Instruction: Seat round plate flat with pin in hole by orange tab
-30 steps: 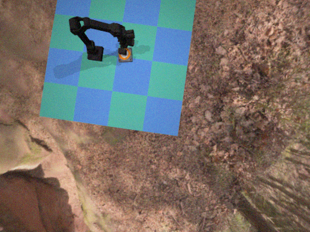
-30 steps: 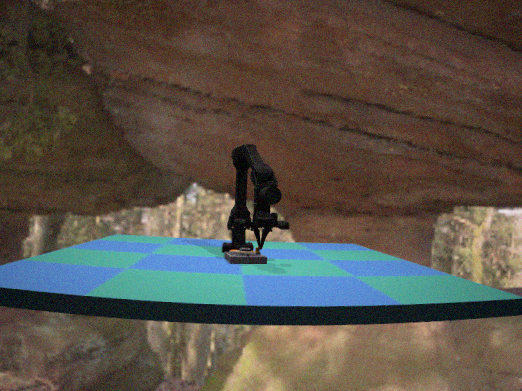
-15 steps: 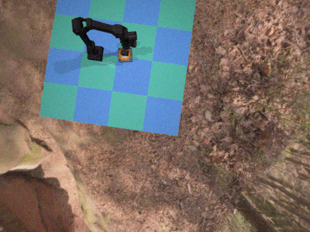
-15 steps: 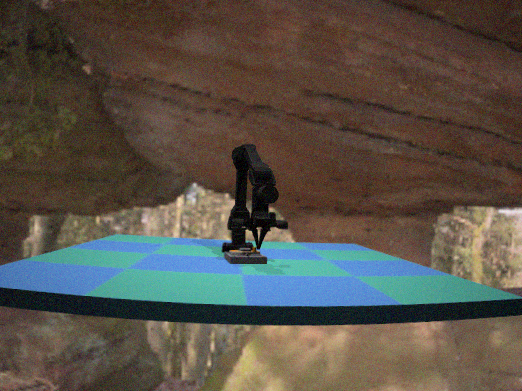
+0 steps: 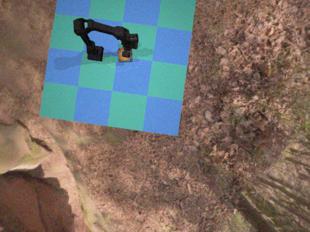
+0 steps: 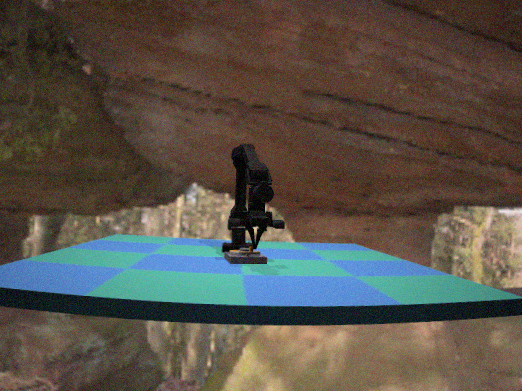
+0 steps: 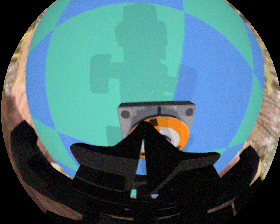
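Now: gripper tip 40 mm past the square grey base, 30 mm to the left of it and 20 mm above it.
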